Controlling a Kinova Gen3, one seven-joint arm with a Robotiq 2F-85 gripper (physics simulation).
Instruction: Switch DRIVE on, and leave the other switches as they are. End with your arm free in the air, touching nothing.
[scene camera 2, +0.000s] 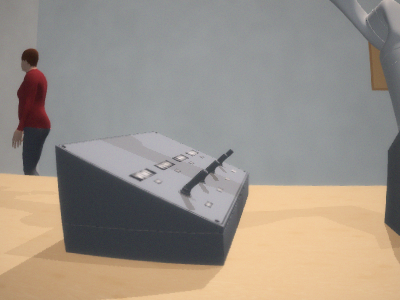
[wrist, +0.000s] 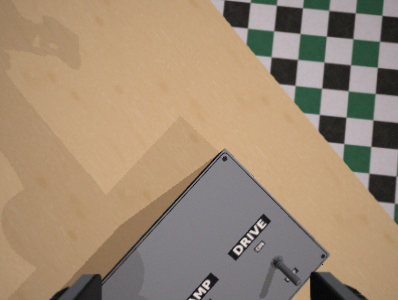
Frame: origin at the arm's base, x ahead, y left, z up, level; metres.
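Seen in the pictures: gripper, between the fingertips: (wrist: 206, 296).
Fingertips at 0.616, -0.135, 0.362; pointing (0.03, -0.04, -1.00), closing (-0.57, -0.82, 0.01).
Note:
Pixels of each thing's middle, then the offset from my fingertips to it, as dx, dy, dz. "*": a spot on its surface instead. Level surfaces: height alone.
- grey sloped console, middle of its body: (scene camera 2: 172, 189) -0.117, +0.141, -0.473
- DRIVE label, middle of its body: (wrist: 249, 237) -0.086, -0.037, -0.414
- DRIVE lever, middle of its body: (wrist: 288, 273) -0.167, -0.054, -0.424
- AMP, a spot on its surface: (wrist: 202, 287) * -0.104, +0.066, -0.413
- table, height of its surface: dz -0.535
The grey sloped console (scene camera 2: 145, 212) (wrist: 190, 220) stands on the table. In the wrist view the DRIVE label (wrist: 249, 237) is near the panel's corner, with a small ON mark beside it. The DRIVE lever (wrist: 287, 271) leans away from ON, over the opposite mark near the panel's lower edge. In the scene view several levers stand in a row, overlapping and leaning alike; the farthest lever (scene camera 2: 228, 153) is in line with the farthest label. My gripper (wrist: 206, 287) is open and empty above the console, fingertips at the bottom corners of the wrist view; it does not show in the scene view.
A label ending in AMP (wrist: 202, 287) is partly cut off beside DRIVE. The table (scene camera 2: 300, 250) (wrist: 150, 75) surrounds the console; its edge borders a chequered floor (wrist: 337, 77). My arm (scene camera 2: 392, 90) is at the right. A person in red (scene camera 2: 34, 100) stands beyond the table.

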